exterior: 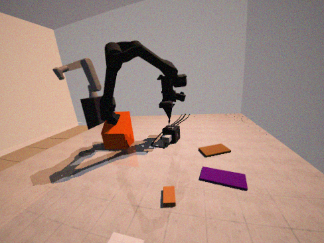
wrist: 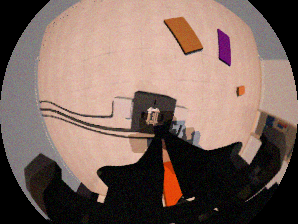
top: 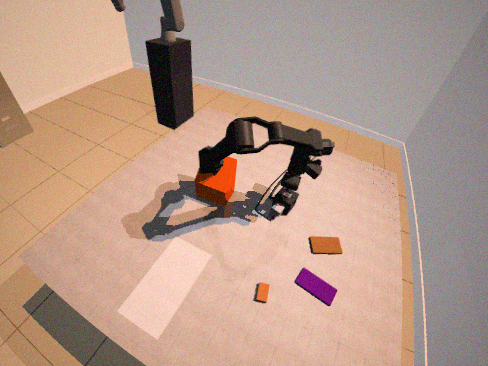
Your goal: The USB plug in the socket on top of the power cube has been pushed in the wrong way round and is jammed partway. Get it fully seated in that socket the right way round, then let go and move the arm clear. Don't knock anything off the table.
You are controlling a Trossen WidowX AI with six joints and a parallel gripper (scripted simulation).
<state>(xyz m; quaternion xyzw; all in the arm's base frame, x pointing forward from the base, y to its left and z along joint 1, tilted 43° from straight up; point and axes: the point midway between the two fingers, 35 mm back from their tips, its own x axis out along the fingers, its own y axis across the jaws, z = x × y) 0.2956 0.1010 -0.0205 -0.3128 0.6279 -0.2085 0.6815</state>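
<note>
Now: gripper tip 2 cm above the USB plug. The rest, counted from my gripper tip: purple flat plate (24 cm ahead, 26 cm to the right, 13 cm below); then orange flat plate (23 cm ahead, 8 cm to the right, 13 cm below); then orange block (9 cm ahead, 37 cm to the right, 13 cm below).
</note>
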